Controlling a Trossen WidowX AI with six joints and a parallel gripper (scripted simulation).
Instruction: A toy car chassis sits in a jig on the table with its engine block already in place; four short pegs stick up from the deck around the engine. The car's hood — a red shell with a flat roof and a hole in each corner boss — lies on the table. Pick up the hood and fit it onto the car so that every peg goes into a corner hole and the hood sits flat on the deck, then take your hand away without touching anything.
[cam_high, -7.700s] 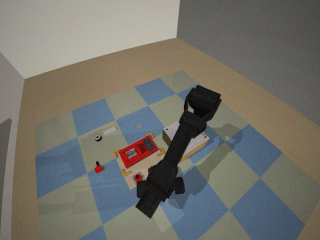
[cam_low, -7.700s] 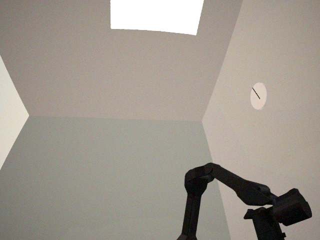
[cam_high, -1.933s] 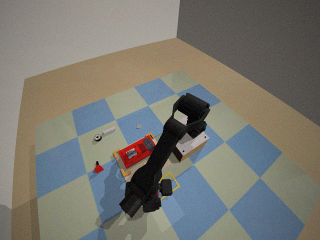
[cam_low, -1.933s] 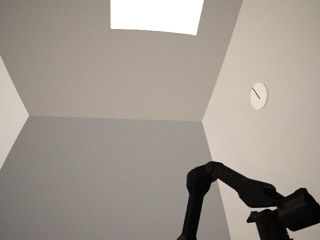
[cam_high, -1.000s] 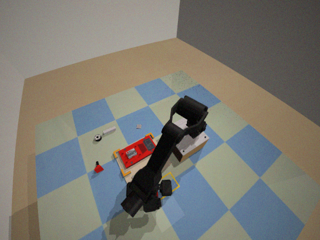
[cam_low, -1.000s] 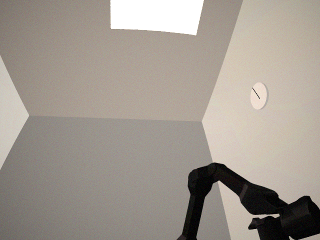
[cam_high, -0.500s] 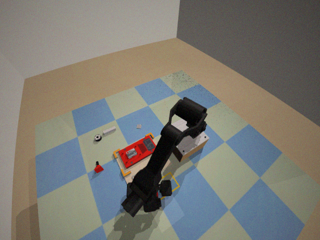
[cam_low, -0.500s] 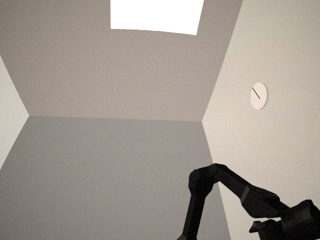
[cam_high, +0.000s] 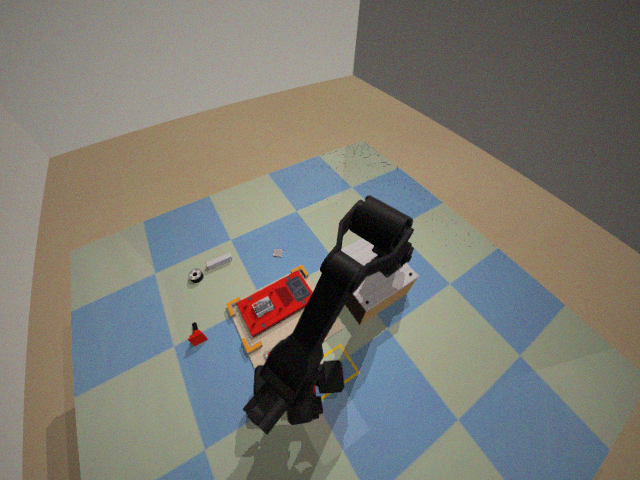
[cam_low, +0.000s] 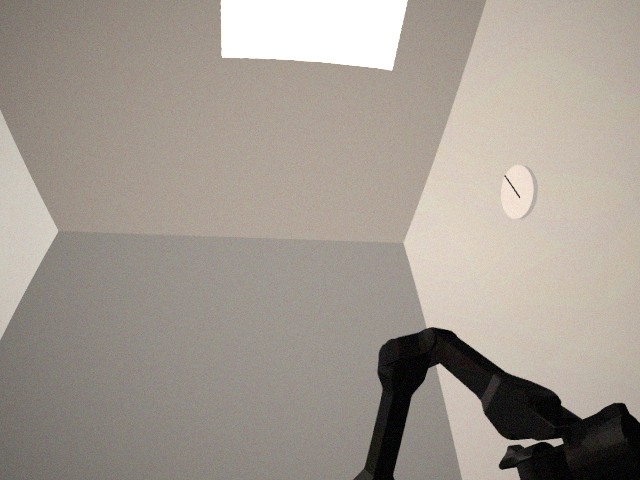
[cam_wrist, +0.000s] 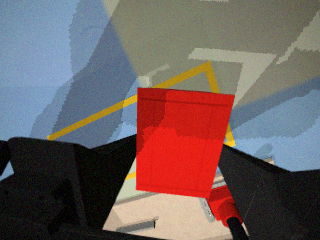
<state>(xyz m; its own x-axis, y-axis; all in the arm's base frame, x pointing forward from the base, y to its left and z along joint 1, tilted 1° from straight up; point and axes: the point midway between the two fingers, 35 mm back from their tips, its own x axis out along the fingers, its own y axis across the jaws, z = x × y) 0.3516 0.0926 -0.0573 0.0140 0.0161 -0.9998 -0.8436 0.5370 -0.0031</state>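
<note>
Right now the grey engine block is 20 mm behind my gripper tip, 210 mm to the right of it and 10 mm above it. The rest, counted from my gripper tip: wheel 100 mm ahead, 440 mm to the right; then small grey disc 160 mm behind, 360 mm to the right, 10 mm below; then red hood 10 mm above.
</note>
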